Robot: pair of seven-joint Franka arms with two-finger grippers.
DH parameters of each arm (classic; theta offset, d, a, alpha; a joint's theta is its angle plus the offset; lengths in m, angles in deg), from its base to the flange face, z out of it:
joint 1: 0 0.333 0 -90
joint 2: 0 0 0 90
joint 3: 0 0.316 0.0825 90
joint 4: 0 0 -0.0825 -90
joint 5: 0 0.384 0 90
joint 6: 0 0 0.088 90
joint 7: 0 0.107 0 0
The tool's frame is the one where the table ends.
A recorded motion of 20 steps. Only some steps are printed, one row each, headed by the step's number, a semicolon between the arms.
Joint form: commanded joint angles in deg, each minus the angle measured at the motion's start. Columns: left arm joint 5, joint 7, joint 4, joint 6, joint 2, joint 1, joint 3; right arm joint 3, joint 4, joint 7, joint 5, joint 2, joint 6, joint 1.
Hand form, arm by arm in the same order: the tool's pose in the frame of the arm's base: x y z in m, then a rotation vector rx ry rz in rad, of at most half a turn. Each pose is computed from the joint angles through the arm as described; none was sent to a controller.
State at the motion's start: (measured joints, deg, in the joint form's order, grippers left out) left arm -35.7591 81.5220 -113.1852 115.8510 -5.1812 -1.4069 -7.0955; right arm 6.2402 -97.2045 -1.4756 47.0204 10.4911 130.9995 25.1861
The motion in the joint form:
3: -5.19 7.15 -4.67 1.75 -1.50 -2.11 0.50; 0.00 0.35 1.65 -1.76 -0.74 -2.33 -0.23
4: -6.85 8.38 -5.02 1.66 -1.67 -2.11 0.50; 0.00 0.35 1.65 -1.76 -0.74 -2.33 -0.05
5: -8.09 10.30 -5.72 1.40 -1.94 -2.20 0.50; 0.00 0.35 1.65 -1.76 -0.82 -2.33 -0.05
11: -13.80 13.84 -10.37 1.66 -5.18 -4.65 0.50; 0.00 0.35 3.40 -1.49 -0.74 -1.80 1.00
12: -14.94 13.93 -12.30 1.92 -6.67 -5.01 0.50; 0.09 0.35 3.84 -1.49 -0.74 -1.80 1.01
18: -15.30 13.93 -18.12 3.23 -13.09 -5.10 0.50; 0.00 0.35 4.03 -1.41 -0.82 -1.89 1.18
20: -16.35 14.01 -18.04 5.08 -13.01 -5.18 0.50; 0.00 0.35 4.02 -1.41 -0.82 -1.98 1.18
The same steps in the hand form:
3: 0.5225 -0.1312 0.5096 2.0038 -1.7190 0.6650; 0.5483 0.3501 0.5428 -2.3401 -0.1715 -0.1906
4: 0.5211 -0.1323 0.5091 1.9803 -1.7119 0.6845; 0.5472 0.3518 0.5428 -2.3397 -0.1752 -0.1890
5: 0.5180 -0.1339 0.5060 1.9474 -1.7247 0.6955; 0.5470 0.3517 0.5437 -2.3390 -0.1757 -0.1905
11: 0.4913 -0.1552 0.4992 1.8513 -1.7155 0.7362; 0.5416 0.3613 0.5436 -2.3339 -0.1530 -0.1736
12: 0.4815 -0.1566 0.4968 1.8477 -1.6995 0.7402; 0.5410 0.3622 0.5436 -2.3338 -0.1459 -0.1689
18: 0.4497 -0.1487 0.5024 1.8703 -1.7057 0.7710; 0.5400 0.3630 0.5444 -2.3325 -0.1442 -0.1657
20: 0.4532 -0.1475 0.5049 1.8878 -1.6877 0.8111; 0.5399 0.3631 0.5443 -2.3328 -0.1452 -0.1640

